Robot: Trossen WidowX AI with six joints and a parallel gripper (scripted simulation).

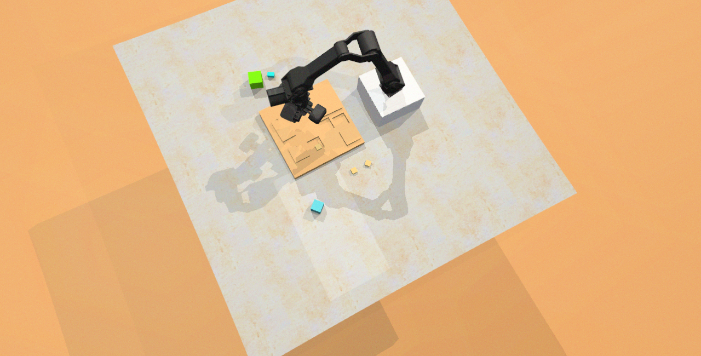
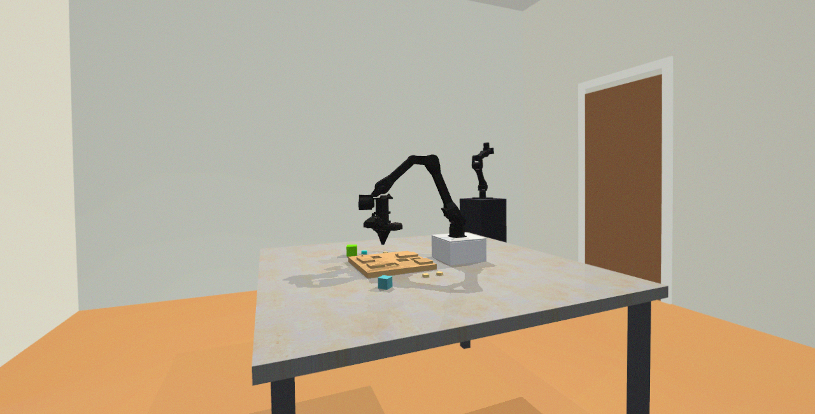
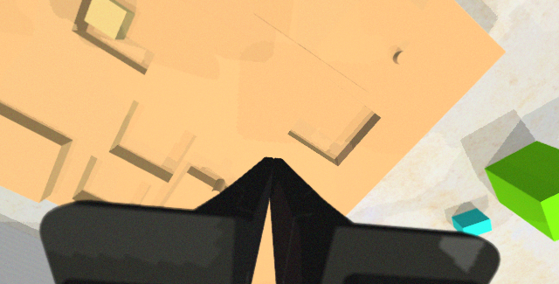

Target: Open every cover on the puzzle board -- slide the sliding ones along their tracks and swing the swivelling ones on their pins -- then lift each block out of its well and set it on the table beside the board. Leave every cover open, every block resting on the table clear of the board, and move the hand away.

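The tan puzzle board is 7 cm to the left of my gripper tip, 6 cm below it and 1 cm behind it. Round my gripper tip: small cyan block 22 cm to the right, 8 cm below, 1 cm behind; green cube 23 cm to the right, 6 cm below, 6 cm ahead; cyan cube 31 cm to the left, 15 cm ahead, 6 cm below.
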